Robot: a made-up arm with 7 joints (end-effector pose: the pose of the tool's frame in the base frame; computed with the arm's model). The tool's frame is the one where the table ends.
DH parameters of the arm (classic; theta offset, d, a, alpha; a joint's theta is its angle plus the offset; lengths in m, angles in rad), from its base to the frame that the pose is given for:
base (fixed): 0 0 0 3.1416
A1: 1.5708 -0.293 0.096 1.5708
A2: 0 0.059 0.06 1.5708
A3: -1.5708 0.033 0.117 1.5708
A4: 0 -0.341 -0.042 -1.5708
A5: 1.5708 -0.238 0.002 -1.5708
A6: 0 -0.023 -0.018 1.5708
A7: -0.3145 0 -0.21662 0
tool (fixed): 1.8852 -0.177 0 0
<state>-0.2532 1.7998 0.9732 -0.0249 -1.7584 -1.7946 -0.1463</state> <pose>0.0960 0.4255 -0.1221 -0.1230 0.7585 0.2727</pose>
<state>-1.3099 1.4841 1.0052 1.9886 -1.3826 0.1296 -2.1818</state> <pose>0.4652 0.0794 -0.4032 -0.5667 -0.4217 -0.6037</pose>
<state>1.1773 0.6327 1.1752 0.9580 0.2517 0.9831 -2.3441</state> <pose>-0.2882 -0.2699 -0.3162 0.0173 1.5677 -1.7798</pose>
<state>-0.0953 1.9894 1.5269 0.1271 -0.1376 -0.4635 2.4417</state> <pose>0.4865 0.3940 0.0224 1.0505 2.0600 -1.9148</pose>
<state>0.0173 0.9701 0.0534 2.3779 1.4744 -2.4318 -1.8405</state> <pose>-0.1481 -0.2340 0.0753 0.9130 0.0038 -0.1795</pose>
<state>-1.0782 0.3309 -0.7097 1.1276 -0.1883 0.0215 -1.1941</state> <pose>-0.1798 -0.4263 -0.0692 -0.8899 1.0719 -0.7207</pose>
